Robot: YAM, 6 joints.
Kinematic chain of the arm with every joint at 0, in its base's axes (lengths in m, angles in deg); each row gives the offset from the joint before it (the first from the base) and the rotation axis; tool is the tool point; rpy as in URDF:
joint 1: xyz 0 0 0.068 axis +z
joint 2: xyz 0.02 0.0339 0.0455 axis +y
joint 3: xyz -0.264 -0.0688 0 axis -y
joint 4: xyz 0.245 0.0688 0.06 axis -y
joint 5: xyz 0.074 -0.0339 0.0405 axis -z
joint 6: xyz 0.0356 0 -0.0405 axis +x
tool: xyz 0 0 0 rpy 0 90 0
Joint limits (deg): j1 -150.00..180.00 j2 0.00..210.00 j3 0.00..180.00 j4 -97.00..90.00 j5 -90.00..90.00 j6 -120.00..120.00
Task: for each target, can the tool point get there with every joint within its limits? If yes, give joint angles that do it. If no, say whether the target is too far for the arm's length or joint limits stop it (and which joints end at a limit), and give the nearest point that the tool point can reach.
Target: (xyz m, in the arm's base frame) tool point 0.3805 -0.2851 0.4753
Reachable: yes | joints -40.85 132.83 140.24 55.39 -69.18 -63.31
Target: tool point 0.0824 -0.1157 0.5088
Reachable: yes | joints -48.18 49.24 75.67 -8.54 26.21 9.63
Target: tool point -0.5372 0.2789 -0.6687
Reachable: no: too far | nearest point -0.3751 0.1947 -0.3357 | short by 0.380 m
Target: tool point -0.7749 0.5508 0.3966
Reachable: no: too far | nearest point -0.5043 0.3585 0.2956 | short by 0.347 m
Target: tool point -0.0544 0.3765 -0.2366
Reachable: yes | joints 94.79 184.60 106.11 -17.80 -39.67 -68.61
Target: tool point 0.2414 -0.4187 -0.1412
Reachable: yes | joints -61.46 184.84 140.99 -55.84 -19.76 -44.99
